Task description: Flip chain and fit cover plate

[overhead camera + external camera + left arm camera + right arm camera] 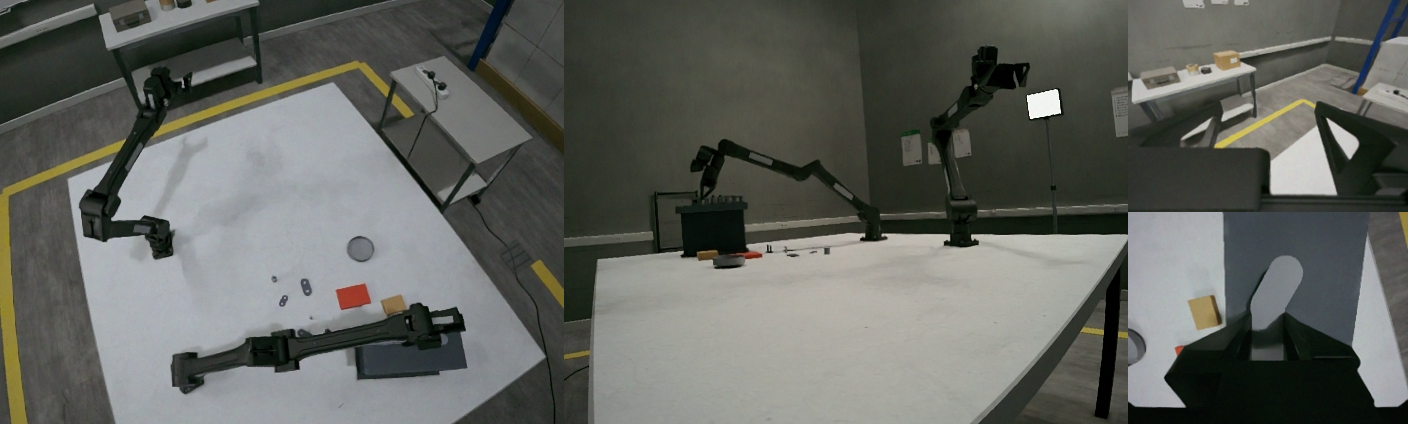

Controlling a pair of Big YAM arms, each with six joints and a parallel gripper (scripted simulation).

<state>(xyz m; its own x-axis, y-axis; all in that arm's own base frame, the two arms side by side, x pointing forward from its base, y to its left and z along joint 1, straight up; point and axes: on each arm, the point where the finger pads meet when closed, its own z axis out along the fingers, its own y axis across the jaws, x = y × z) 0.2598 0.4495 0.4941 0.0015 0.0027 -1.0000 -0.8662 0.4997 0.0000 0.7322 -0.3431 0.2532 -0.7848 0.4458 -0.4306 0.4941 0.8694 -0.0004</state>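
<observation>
My right hand is 5 cm past the dark grey block, 1 cm to the left of it and 15 cm above it. Also, from my right hand: two-hole plate 37 cm behind, 33 cm to the left, 25 cm below; then red square 11 cm behind, 25 cm to the left, 25 cm below; then tan block 2 cm ahead, 16 cm to the left, 24 cm below.
</observation>
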